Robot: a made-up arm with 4 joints.
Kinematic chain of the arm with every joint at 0, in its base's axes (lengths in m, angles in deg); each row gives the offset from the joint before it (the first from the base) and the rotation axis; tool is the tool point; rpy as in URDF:
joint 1: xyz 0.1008 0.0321 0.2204 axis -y
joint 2: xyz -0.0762 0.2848 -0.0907 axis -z
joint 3: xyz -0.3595 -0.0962 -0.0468 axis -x
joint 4: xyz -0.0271 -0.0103 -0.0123 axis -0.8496 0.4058 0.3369
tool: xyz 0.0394 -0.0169 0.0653 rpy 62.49 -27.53 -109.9
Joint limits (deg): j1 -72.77..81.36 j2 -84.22..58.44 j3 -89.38..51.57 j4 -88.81..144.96
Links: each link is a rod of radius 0.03 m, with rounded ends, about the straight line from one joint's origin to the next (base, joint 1, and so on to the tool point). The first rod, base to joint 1, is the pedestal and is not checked.
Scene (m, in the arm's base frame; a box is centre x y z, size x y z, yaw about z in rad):
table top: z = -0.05
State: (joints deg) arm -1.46 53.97 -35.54 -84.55
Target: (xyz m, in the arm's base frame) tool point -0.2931 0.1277 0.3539
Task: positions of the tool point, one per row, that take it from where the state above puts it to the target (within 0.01 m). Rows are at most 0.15 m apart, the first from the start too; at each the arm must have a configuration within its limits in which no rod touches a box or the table.
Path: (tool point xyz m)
1: -0.4035 0.4469 0.1116
2: -0.4181 0.3474 0.1921
3: -0.3964 0.2580 0.2642
4: -0.3504 0.1843 0.3193
5: -0.2931 0.1277 0.3539

